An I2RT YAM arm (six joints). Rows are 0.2 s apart.
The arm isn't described. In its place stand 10 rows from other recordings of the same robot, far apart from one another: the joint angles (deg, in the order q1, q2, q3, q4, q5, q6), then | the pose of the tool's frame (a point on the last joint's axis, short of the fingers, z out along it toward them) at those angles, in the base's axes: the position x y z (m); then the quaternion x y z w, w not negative.
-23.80, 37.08, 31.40, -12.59, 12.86, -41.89 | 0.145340 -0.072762 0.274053 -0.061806 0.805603 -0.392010 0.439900
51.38, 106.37, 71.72, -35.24, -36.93, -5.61 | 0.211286 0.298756 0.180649 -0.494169 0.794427 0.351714 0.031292
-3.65, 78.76, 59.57, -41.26, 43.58, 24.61 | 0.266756 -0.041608 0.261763 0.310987 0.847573 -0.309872 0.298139
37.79, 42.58, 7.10, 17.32, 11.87, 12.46 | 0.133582 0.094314 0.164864 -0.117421 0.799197 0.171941 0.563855
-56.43, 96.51, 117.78, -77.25, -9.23, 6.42 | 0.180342 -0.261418 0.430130 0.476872 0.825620 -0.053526 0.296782
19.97, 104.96, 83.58, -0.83, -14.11, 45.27 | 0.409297 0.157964 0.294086 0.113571 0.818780 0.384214 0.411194
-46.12, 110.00, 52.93, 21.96, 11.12, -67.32 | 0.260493 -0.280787 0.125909 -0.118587 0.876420 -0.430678 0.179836
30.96, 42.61, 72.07, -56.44, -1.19, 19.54 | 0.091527 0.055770 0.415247 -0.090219 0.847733 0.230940 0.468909
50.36, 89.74, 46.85, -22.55, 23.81, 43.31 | 0.191888 0.209096 0.157786 -0.014993 0.956992 0.013902 0.289394
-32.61, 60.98, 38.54, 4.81, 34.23, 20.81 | 0.191252 -0.146131 0.274966 0.501920 0.610967 -0.294269 0.536845
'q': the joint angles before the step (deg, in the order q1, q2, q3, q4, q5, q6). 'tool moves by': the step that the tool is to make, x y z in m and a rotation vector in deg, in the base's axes. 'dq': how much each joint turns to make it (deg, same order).
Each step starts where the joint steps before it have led.
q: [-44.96, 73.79, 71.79, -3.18, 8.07, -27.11]
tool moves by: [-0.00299, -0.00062, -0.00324, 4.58, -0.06, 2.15]
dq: [-0.89, -0.05, 0.77, -4.37, -3.41, 2.88]
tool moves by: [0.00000, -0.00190, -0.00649, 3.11, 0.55, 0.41]
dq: [-0.38, 0.42, -0.02, -2.30, -1.09, 1.60]
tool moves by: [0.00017, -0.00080, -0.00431, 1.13, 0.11, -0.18]
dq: [-0.09, 0.11, -0.51, -0.31, -0.06, 0.71]
